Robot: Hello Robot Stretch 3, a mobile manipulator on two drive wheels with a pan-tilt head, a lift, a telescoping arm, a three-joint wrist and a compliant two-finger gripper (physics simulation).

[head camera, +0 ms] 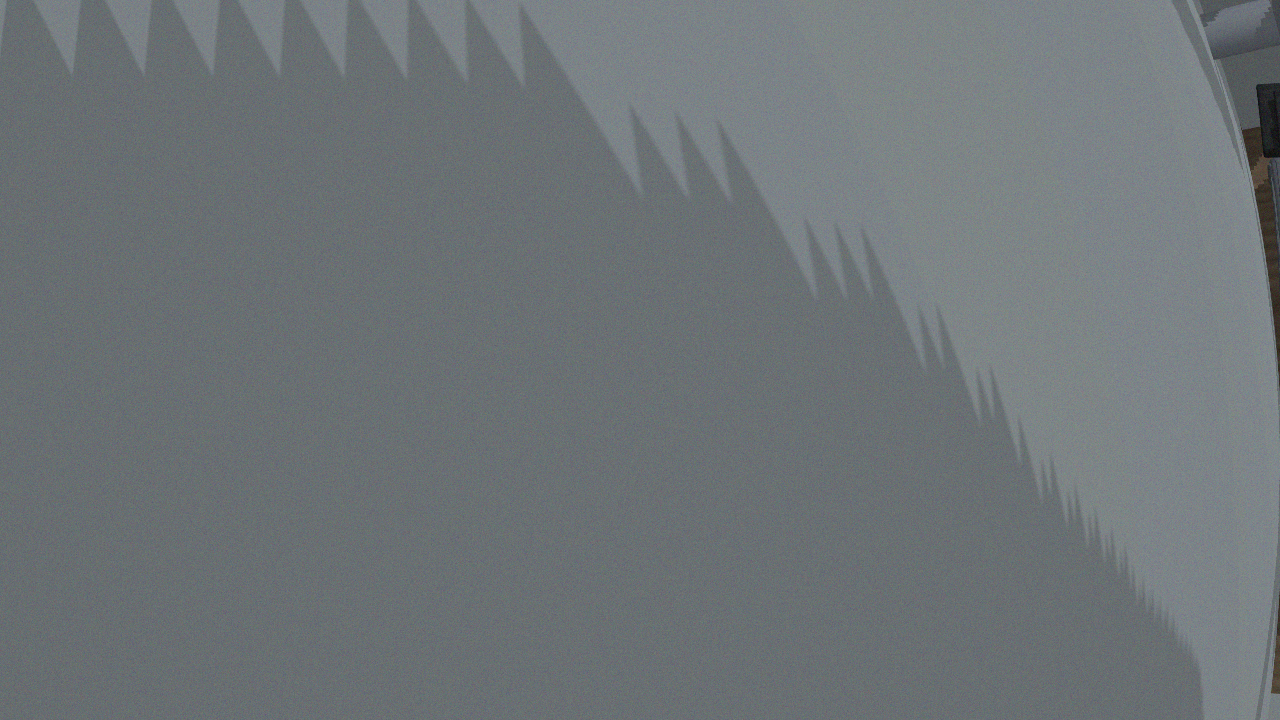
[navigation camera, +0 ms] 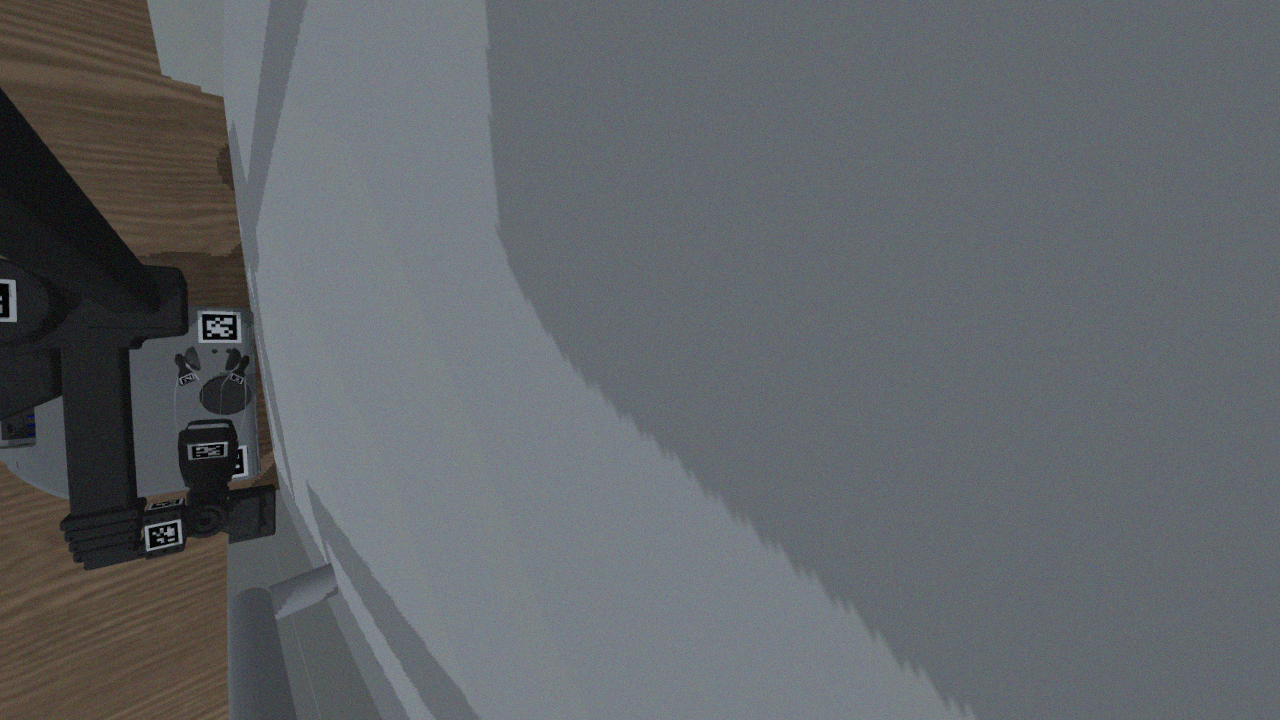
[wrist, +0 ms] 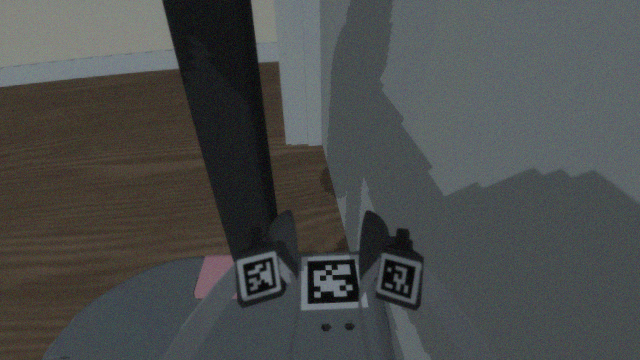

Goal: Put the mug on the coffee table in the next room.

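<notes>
My gripper is open, with a gap between its two fingertips and nothing held there. It hangs over my own grey base, close beside a large grey door. The mug and the coffee table do not show in these views.
The door fills most of the head and navigation views. A round grey handle bar stands at its lower left in the navigation view. A white door frame, a cream wall and wooden floor also show.
</notes>
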